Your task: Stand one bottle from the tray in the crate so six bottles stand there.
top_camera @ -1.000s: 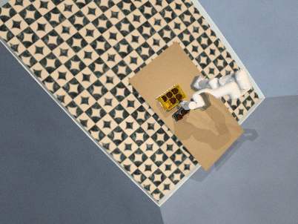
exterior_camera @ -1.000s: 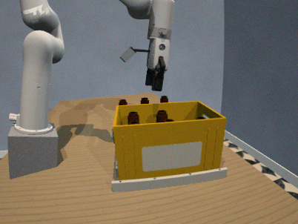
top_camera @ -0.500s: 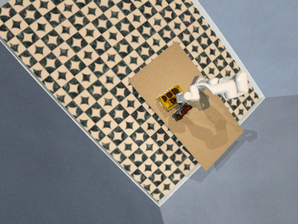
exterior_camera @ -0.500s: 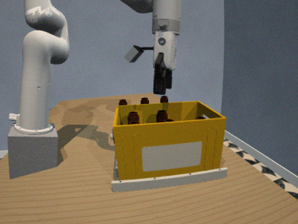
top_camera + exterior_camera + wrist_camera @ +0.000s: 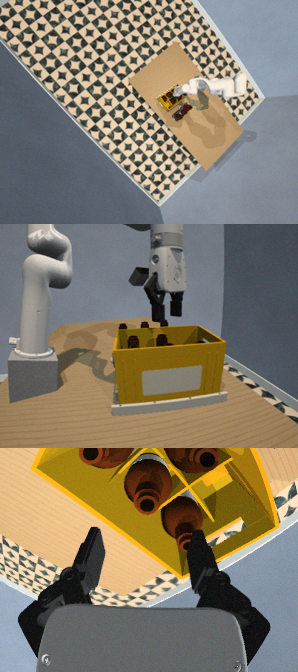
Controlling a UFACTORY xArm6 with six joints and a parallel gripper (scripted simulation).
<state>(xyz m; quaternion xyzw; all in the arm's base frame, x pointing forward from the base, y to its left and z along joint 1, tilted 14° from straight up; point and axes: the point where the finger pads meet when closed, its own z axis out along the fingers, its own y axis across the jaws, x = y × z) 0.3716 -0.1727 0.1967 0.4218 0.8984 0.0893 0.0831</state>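
Right now my hand is 29 cm to the right of the grey tray, 23 cm above it and 1 cm past it. The rest, counted from my hand: yellow crate (16 cm below, 4 cm to the left, 1 cm ahead).
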